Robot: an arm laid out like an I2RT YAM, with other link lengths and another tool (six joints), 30 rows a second.
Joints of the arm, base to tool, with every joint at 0 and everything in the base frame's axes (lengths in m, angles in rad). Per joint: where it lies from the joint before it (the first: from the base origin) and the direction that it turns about. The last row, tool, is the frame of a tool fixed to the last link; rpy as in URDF.
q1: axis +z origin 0 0 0.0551
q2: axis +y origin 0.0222 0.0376 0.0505
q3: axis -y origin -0.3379 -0.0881 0
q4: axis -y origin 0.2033 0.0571 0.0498
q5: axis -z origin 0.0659 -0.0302 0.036
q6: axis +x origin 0.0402 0 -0.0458
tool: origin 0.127 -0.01 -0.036 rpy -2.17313 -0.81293 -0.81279
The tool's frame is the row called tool.
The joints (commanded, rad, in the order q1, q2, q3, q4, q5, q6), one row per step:
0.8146 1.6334 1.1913 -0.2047 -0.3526 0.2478
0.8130 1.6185 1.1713 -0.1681 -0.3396 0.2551
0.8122 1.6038 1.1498 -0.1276 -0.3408 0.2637
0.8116 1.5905 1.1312 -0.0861 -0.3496 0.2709
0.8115 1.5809 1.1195 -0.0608 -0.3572 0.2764
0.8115 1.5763 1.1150 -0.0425 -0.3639 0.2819
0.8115 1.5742 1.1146 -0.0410 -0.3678 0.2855
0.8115 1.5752 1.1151 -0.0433 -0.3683 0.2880
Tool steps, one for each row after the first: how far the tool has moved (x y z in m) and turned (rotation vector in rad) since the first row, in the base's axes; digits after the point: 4 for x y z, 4 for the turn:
0.0022 -0.0012 0.0037 0.0196 -0.0215 -0.0161
0.0022 -0.0009 0.0079 0.0472 -0.0371 -0.0207
0.0016 0.0004 0.0132 0.0791 -0.0524 -0.0177
0.0005 0.0012 0.0169 0.1004 -0.0607 -0.0141
0.0001 0.0026 0.0203 0.1178 -0.0661 -0.0110
-0.0007 0.0029 0.0214 0.1226 -0.0638 -0.0095
-0.0009 0.0029 0.0208 0.1214 -0.0596 -0.0104

